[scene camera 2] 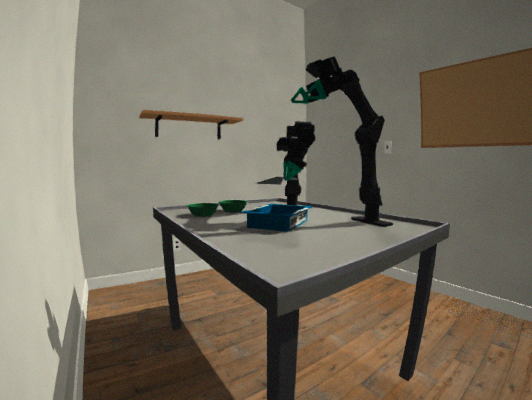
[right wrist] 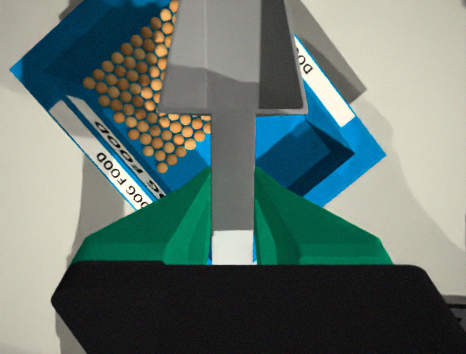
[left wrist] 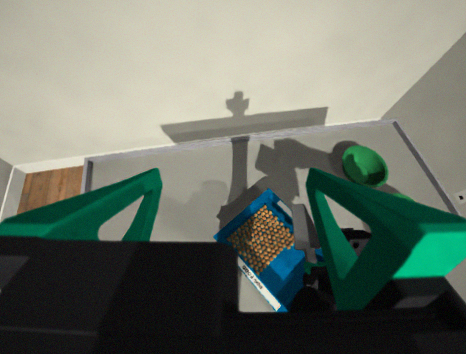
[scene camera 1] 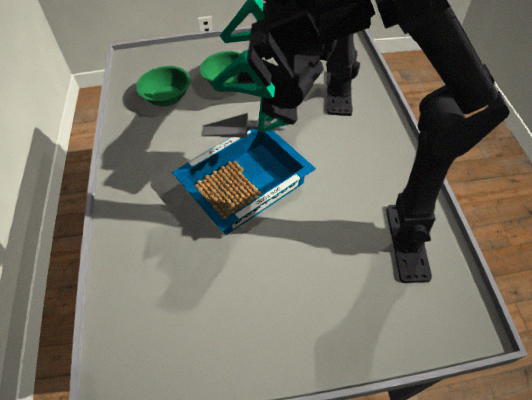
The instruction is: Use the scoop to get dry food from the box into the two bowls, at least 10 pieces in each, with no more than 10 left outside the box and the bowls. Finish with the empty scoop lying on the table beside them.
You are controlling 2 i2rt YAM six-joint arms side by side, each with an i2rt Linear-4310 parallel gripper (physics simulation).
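Pixels of known places: left gripper, between the fingertips: [scene camera 2: 297,99] [left wrist: 233,176] [scene camera 1: 217,61]; right gripper, between the fingertips: [scene camera 2: 285,180] [right wrist: 232,178] [left wrist: 310,264] [scene camera 1: 260,127]; left arm's base, origin of its link: [scene camera 2: 371,222] [scene camera 1: 407,242]; right arm's base, origin of its link: [scene camera 1: 339,92].
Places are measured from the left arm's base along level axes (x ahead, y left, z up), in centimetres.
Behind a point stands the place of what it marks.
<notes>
The blue dog food box [scene camera 1: 306,167] {x 22.9, y -17.4, z 6.4 cm} [scene camera 2: 265,220] {x 47.6, y -9.9, z 3.5 cm} [left wrist: 287,287] {x 28.7, y -19.6, z 0.3 cm} [right wrist: 30,69] {x 42.1, y -2.0, z 6.3 cm} stands on the table, with many round tan pieces [scene camera 1: 227,187] [left wrist: 262,237] [right wrist: 135,85] at one end. My right gripper [scene camera 1: 262,126] {x 33.5, y -19.2, z 18.2 cm} [scene camera 2: 291,172] {x 33.5, y -19.2, z 18.2 cm} [right wrist: 232,178] {x 33.5, y -19.2, z 18.2 cm} is shut on the grey scoop's handle. The scoop [scene camera 1: 227,126] {x 41.0, y -20.8, z 17.1 cm} [scene camera 2: 270,180] {x 41.7, y -17.5, z 18.3 cm} [left wrist: 302,227] {x 41.2, y -19.7, z 17.0 cm} [right wrist: 232,60] {x 39.3, y -19.4, z 16.9 cm} is in the air above the box; no pieces show on it. One green bowl [scene camera 1: 163,85] {x 64.4, y -55.9, z 0.6 cm} [scene camera 2: 203,209] {x 64.0, y -44.3, z 4.1 cm} [left wrist: 365,165] {x 65.2, y -55.7, z 0.7 cm} shows no pieces. The second green bowl [scene camera 1: 214,67] {x 48.7, y -62.2, z 2.0 cm} [scene camera 2: 233,205] {x 46.5, y -51.1, z 4.2 cm} is partly hidden in scene camera 1. My left gripper [scene camera 1: 218,61] {x 38.4, y -1.9, z 48.6 cm} [scene camera 2: 301,99] {x 38.4, y -1.9, z 48.6 cm} [left wrist: 233,176] {x 38.4, y -1.9, z 48.6 cm} is open, high up.
The grey table [scene camera 1: 300,300] {x 25.5, y 13.3, z 0.0 cm} [scene camera 2: 300,250] {x 50.2, y 18.6, z 0.0 cm} has a raised rim. The bowls stand near its far end. My left gripper is higher than the right arm and overlaps it in scene camera 1. A wooden wall shelf [scene camera 2: 190,117] hangs behind the table.
</notes>
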